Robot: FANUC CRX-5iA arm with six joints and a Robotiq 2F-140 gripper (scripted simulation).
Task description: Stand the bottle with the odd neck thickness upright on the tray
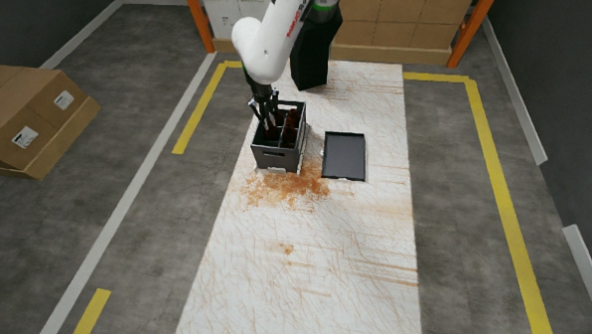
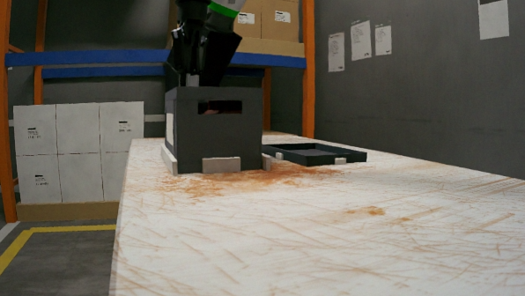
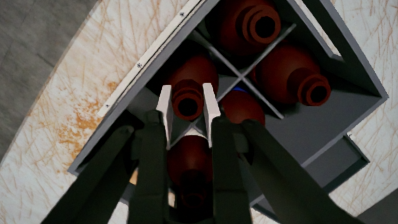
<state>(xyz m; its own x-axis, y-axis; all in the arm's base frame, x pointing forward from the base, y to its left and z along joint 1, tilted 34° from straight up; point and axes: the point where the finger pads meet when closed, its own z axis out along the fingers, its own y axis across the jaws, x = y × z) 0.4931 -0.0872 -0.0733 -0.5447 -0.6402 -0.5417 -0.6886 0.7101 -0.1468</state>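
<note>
Now: the grey crate 10 cm below my hand, 4 cm to the left of it and 1 cm behind it. The rest, counted from my hand: dark tray: 33 cm to the left, 17 cm below, 3 cm behind.
</note>
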